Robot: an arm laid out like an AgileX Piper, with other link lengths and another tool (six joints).
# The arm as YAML. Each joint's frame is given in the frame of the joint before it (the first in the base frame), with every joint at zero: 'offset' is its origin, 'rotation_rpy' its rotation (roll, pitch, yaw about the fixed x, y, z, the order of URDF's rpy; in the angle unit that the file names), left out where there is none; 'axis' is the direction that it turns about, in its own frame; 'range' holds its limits. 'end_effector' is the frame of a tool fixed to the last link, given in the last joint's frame.
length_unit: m
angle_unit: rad
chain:
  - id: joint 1
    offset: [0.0, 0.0, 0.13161]
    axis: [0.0, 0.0, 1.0]
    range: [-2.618, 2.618]
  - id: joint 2
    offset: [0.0, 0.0, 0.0]
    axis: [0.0, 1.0, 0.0]
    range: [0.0, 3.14]
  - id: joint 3
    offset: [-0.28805, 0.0, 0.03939]
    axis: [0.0, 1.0, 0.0]
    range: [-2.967, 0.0]
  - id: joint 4
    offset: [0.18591, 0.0, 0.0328]
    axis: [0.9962, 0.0, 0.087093]
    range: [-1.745, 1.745]
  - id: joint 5
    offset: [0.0, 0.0, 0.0]
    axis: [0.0, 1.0, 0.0]
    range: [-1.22, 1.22]
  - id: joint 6
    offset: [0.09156, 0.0, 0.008]
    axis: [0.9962, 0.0, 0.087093]
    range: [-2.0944, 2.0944]
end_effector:
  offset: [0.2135, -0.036, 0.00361]
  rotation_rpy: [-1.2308, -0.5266, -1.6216]
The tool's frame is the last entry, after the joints.
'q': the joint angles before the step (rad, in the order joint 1, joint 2, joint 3, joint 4, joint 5, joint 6). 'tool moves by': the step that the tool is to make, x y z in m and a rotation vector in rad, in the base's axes. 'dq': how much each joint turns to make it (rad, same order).
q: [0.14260 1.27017 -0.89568 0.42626 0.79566 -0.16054]
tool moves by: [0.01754 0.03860 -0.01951 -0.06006 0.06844 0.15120]
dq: [0.16189 0.20085 -0.14108 -0.06652 0.00965 0.04112]
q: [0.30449 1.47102 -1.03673 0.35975 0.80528 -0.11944]
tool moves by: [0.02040 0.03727 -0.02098 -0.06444 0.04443 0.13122]
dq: [0.11964 0.19914 -0.17360 -0.06141 0.03529 0.02323]
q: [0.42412 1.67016 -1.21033 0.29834 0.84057 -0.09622]
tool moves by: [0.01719 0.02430 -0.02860 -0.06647 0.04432 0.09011]
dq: [0.06686 0.18337 -0.15864 -0.05071 0.04449 0.00746]
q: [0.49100 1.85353 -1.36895 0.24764 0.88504 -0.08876]
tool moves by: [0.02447 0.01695 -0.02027 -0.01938 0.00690 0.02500]
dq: [0.01721 0.13572 -0.13336 -0.01668 0.01305 0.00163]
